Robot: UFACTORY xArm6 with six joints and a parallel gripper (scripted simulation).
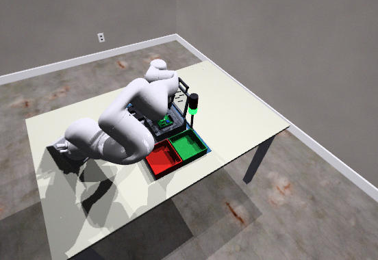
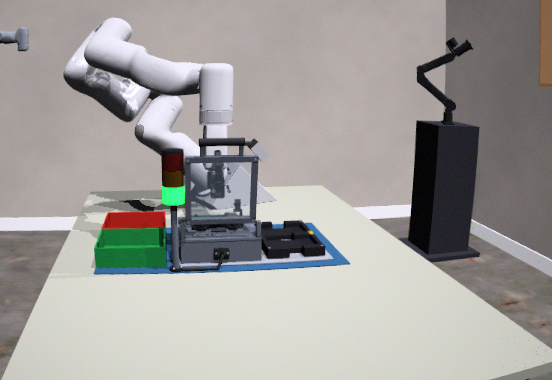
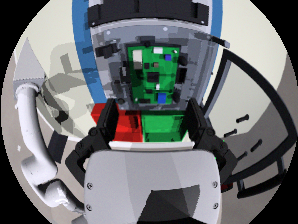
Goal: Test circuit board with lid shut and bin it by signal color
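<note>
My gripper is now 70 mm above the green circuit board. The rest, counted from my hand: tester plate 70 mm below, 10 mm to the left, 10 mm ahead; then green bin 200 mm to the right, 130 mm below, 50 mm ahead; then clear lid 120 mm ahead, 40 mm above.
</note>
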